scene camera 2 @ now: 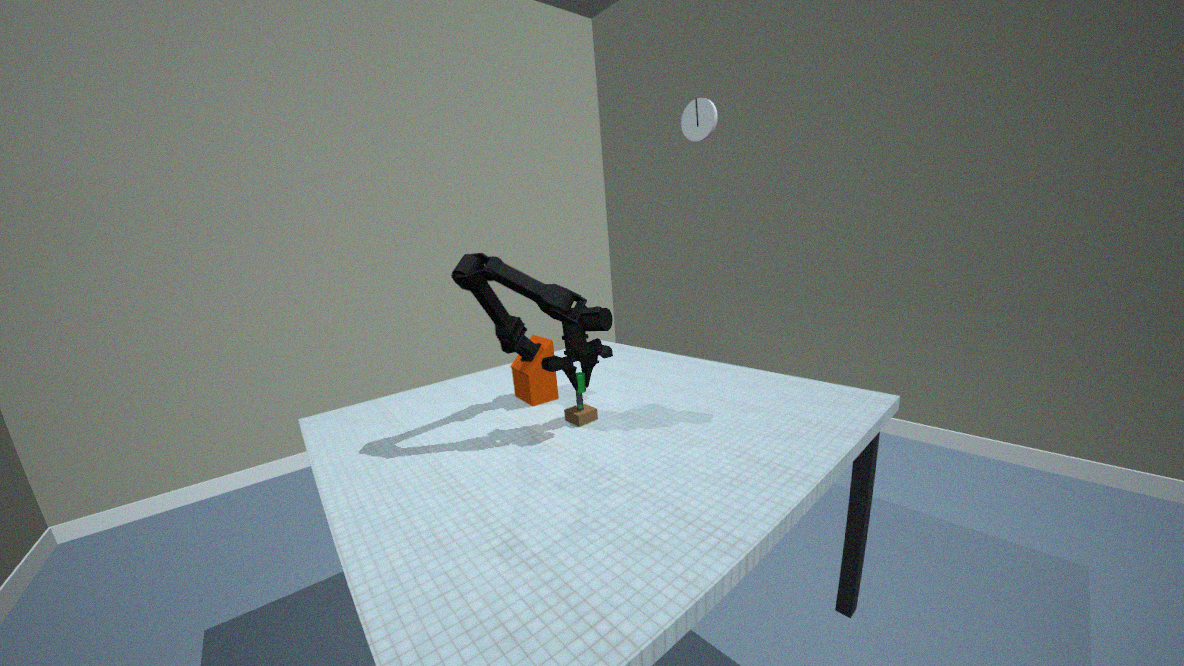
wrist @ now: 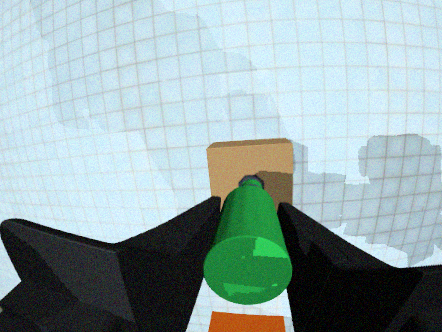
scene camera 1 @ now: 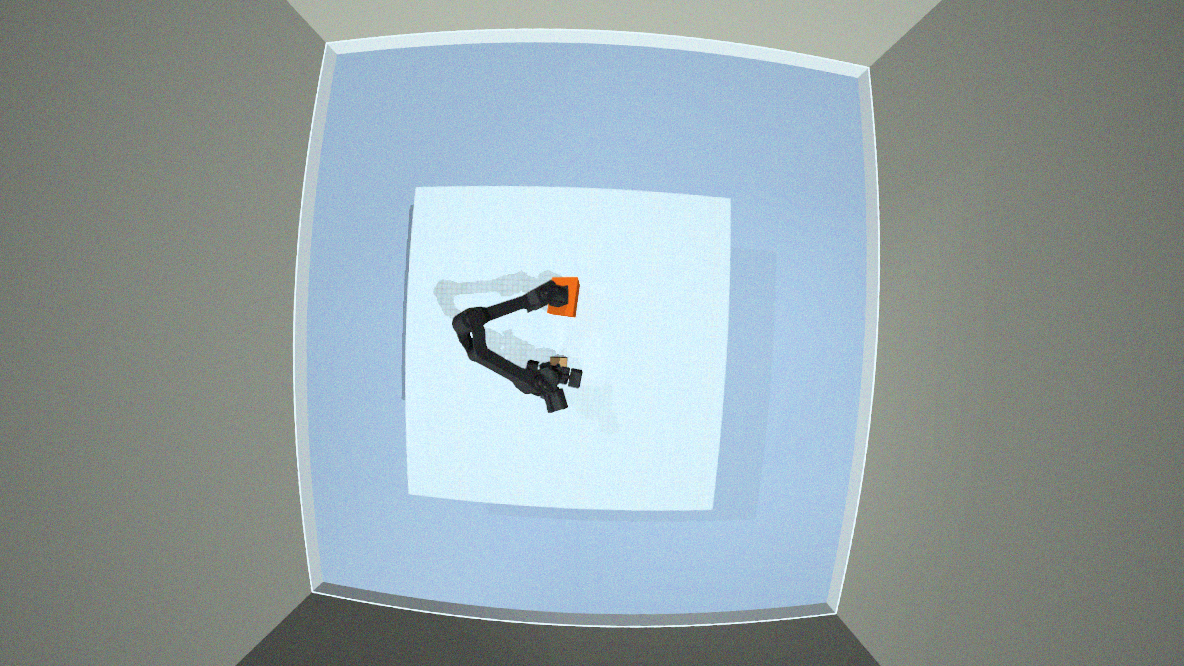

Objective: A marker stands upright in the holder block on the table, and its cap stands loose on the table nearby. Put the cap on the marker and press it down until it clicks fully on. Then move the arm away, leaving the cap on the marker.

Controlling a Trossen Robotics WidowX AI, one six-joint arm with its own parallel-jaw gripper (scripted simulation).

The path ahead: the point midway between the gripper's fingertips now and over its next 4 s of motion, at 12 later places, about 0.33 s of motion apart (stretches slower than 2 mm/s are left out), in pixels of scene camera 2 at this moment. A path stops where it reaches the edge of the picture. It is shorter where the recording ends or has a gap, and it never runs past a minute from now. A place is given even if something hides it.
The gripper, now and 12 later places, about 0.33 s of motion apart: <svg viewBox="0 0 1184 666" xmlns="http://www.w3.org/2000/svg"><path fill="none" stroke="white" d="M581 388L582 394L583 402L583 409L583 410L583 409L581 398L579 378L576 373L577 374L578 379L578 383L579 386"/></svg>
